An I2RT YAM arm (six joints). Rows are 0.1 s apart.
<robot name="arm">
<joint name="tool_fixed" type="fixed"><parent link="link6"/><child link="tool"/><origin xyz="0 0 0" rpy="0 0 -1.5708"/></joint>
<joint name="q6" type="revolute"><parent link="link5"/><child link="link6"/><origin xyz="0 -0.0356 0.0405" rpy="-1.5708 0 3.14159"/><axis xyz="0 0 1"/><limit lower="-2.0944" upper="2.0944"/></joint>
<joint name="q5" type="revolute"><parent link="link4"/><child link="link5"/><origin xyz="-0.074 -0.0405 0.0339" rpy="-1.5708 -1.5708 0"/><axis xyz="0 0 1"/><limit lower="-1.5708" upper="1.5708"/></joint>
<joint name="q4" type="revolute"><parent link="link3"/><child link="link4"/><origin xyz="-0.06 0.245 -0.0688" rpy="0 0 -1.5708"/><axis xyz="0 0 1"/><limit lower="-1.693" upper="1.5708"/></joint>
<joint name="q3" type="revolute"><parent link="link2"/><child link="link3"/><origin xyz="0 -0.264 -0.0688" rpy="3.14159 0 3.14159"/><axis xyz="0 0 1"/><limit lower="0" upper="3.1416"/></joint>
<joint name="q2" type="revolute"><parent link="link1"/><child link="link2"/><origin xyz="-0.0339 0.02 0.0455" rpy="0 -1.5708 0"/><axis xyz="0 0 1"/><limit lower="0" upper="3.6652"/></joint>
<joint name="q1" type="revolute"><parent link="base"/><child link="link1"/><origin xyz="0 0 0.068" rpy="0 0 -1.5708"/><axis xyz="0 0 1"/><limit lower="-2.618" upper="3.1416"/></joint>
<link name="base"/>
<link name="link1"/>
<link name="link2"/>
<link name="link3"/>
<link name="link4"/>
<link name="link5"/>
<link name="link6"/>
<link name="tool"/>
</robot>
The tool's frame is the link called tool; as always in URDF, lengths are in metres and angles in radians.
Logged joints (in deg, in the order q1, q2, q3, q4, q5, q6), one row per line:
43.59 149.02 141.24 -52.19 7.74 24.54
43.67 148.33 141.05 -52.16 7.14 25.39
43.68 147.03 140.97 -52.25 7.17 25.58
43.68 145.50 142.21 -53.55 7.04 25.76
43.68 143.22 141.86 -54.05 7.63 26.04
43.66 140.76 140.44 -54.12 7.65 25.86
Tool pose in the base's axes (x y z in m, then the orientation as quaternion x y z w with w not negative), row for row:
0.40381 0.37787 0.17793 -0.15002 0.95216 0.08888 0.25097
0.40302 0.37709 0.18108 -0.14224 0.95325 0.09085 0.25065
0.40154 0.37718 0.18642 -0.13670 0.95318 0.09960 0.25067
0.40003 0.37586 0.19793 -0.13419 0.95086 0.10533 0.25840
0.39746 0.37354 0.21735 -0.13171 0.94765 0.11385 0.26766
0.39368 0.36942 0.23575 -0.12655 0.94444 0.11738 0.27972
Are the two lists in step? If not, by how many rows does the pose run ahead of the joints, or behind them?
The pose runs 1 row behind the joints: the pose in row i belongs to the joints in row i - 1.
